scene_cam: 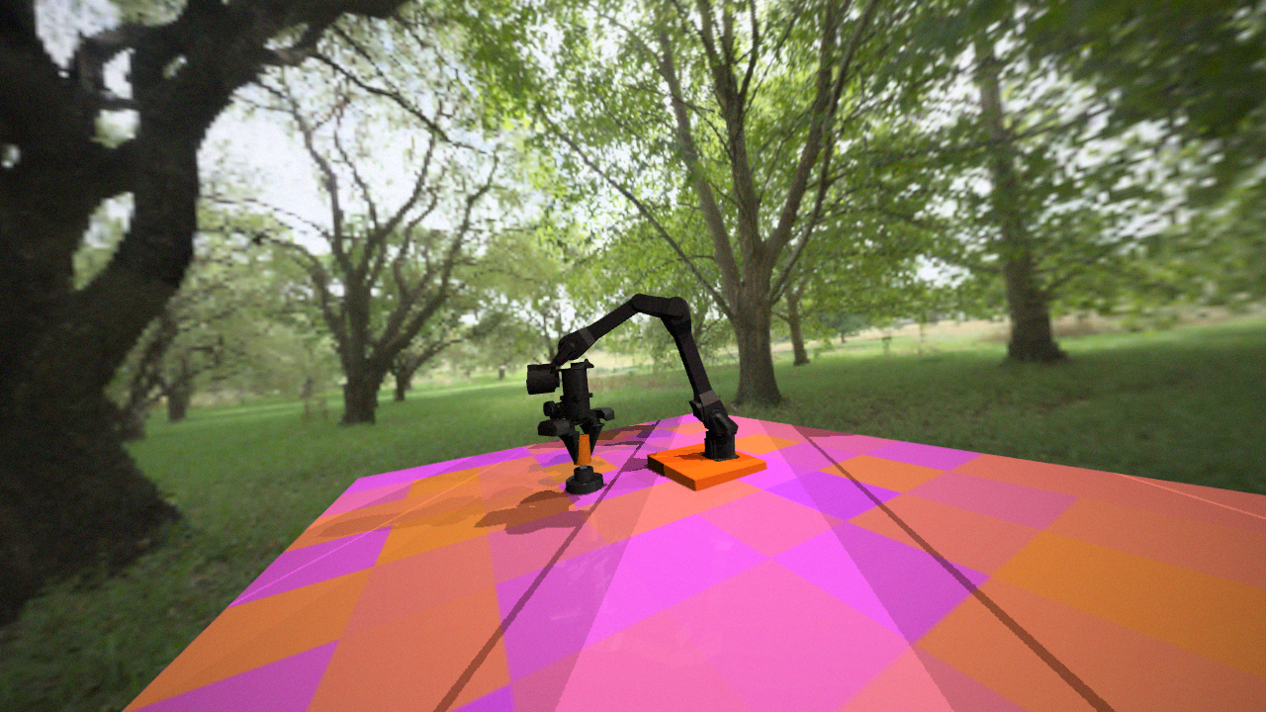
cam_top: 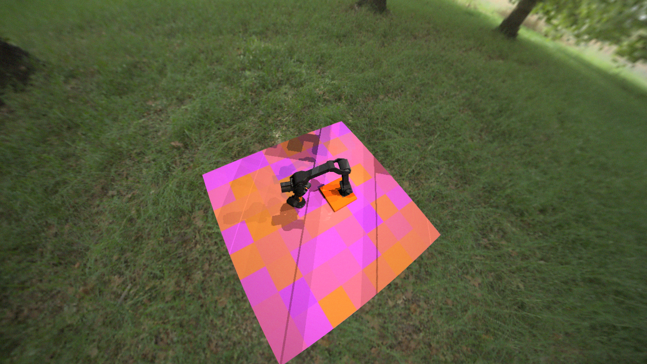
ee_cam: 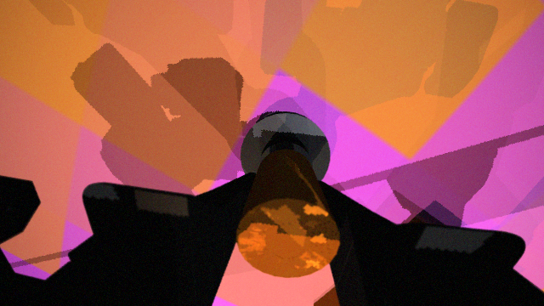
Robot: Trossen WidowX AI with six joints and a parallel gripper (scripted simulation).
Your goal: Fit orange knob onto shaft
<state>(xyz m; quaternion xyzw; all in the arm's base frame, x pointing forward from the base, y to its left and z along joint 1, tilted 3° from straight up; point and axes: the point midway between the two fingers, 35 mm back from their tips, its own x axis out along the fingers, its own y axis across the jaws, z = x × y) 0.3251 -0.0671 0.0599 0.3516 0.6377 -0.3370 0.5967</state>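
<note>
Now: the round pedestal 30 mm below my gripper tip. The rest, counted from my gripper tip: orange knob 30 mm above.
</note>
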